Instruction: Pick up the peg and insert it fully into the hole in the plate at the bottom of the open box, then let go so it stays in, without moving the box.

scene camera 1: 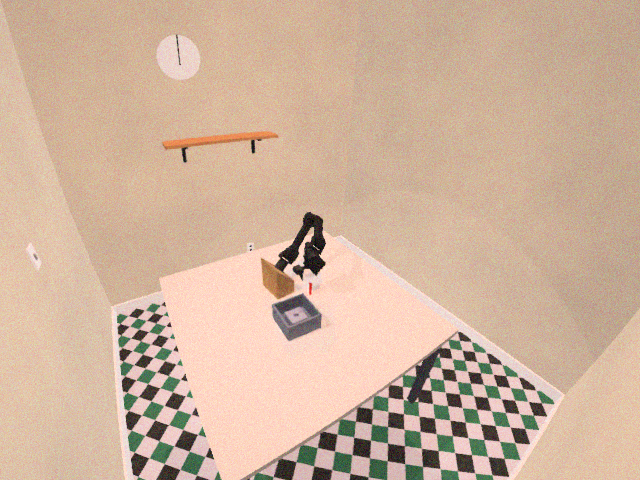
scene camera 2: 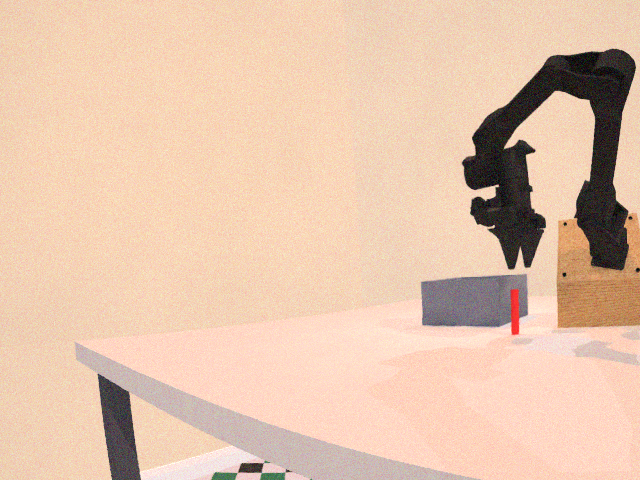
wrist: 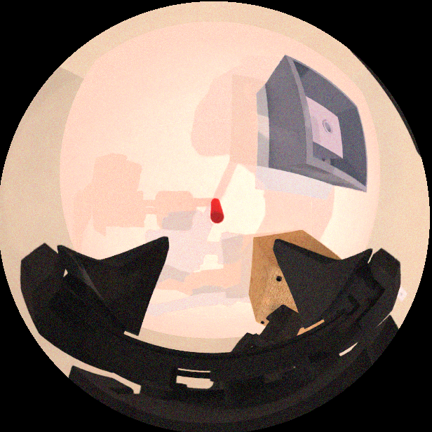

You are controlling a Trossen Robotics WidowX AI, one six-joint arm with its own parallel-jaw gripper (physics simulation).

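Seen in the pictures: gripper, fingertip midpoint: (scene camera 1: 309, 277) (scene camera 2: 520, 268); arm's base, origin of the base link: (scene camera 1: 278, 268) (scene camera 2: 610, 255).
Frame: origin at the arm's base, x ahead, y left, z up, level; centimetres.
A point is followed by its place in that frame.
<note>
A thin red peg (scene camera 1: 310, 288) @(x 15.8, y 13.4, z -8.2 cm) (scene camera 2: 514, 312) @(x 15.3, y 14.2, z -8.8 cm) (wrist: 216, 211) stands upright on the table, beside the box and apart from it. The open grey box (scene camera 1: 305, 329) @(x 41.8, y -3.4, z -9.0 cm) (scene camera 2: 460, 302) @(x 31.5, y 5.6, z -7.7 cm) (wrist: 287, 125) stands on the table. Inside at its bottom lies a pale plate (scene camera 1: 290, 317) @(x 32.7, y -7.4, z -7.0 cm) (wrist: 317, 122) with a round hole (scene camera 1: 296, 314) @(x 31.4, y -3.3, z -7.9 cm) (wrist: 328, 126); the plate is hidden in scene camera 2. My gripper (scene camera 2: 519, 267) @(x 14.3, y 13.0, z -1.2 cm) (wrist: 223, 244) is open and empty, pointing down above the peg's top with a gap between them. In scene camera 1 its fingertips are hard to make out.
A wooden board (scene camera 1: 276, 280) @(x 11.3, y -5.8, z 1.4 cm) (scene camera 2: 584, 299) @(x 4.4, y 4.9, z -7.7 cm) (wrist: 265, 275) stands upright near the arm's base, on the box's side of the gripper. The table (scene camera 1: 248, 392) @(x 59.4, y -39.5, z -12.8 cm) (scene camera 2: 310, 372) @(x 27.9, y 50.7, z -12.8 cm) has a front edge in scene camera 2. An orange shelf (scene camera 1: 222, 139) hangs on the far wall.
</note>
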